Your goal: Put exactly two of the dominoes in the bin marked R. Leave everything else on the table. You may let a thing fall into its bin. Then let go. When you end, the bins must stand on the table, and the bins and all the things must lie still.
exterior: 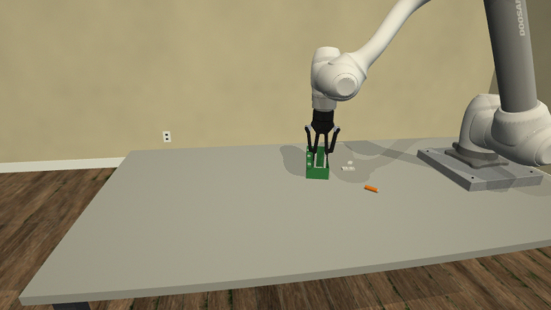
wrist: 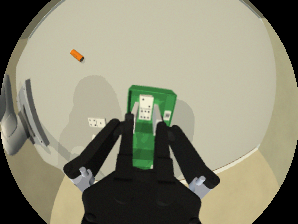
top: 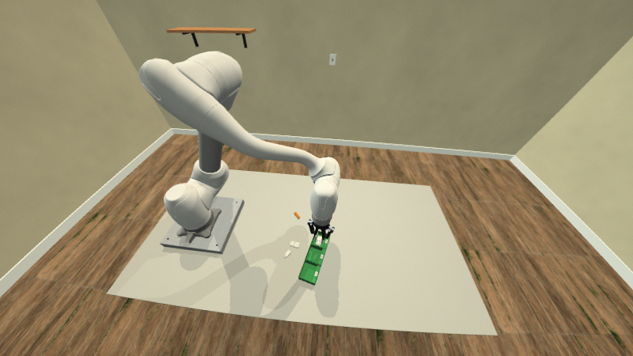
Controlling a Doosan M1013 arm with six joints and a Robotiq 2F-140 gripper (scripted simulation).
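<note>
The white domino lies 4 cm below my hand. Round my hand: white block (17 cm behind, 8 cm to the right, 5 cm below); then orange cylinder (16 cm to the left, 14 cm behind, 5 cm below).
</note>
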